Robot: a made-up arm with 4 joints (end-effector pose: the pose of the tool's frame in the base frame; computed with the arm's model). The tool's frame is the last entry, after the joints.
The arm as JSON. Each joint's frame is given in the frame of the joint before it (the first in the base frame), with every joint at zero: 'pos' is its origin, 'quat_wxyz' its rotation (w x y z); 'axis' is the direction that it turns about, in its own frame. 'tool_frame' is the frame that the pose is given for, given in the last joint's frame.
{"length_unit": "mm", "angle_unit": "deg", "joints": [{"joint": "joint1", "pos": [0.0, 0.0, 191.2], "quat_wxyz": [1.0, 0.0, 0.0, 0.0], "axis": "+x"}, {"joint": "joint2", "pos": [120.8, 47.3, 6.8], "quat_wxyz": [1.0, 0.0, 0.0, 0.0], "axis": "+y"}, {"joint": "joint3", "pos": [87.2, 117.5, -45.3], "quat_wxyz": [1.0, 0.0, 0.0, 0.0], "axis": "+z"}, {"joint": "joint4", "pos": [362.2, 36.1, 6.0], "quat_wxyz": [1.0, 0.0, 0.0, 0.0], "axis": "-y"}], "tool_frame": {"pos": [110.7, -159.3, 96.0], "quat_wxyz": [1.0, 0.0, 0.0, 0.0]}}
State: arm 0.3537 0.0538 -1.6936 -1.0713
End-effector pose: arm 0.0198 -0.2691 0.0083 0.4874 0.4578 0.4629 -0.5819
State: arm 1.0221 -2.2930 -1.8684 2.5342
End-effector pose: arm 0.2242 0.0203 0.1717 0.3398 0.3014 -0.0454 0.8897
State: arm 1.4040 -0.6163 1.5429 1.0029
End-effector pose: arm 0.2391 -0.1337 0.7228 0.2911 0.4216 -0.8381 0.1872
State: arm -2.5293 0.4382 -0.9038 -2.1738
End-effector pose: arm 0.2457 0.0238 0.5206 0.3886 -0.1241 -0.0075 -0.9130
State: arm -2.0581 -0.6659 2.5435 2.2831
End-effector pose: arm 0.1141 -0.2013 -0.1423 0.6068 0.3321 0.4142 0.5915
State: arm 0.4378 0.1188 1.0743 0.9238
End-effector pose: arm 0.4943 0.3471 0.4308 0.7163 0.4204 -0.4249 0.3600
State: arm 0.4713 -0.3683 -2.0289 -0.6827
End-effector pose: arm -0.0983 -0.1589 -0.0188 0.4077 0.5360 0.2519 -0.6950
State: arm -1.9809 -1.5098 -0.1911 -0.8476
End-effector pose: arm 0.2137 0.5383 0.0144 0.5899 -0.7389 -0.2079 0.2506
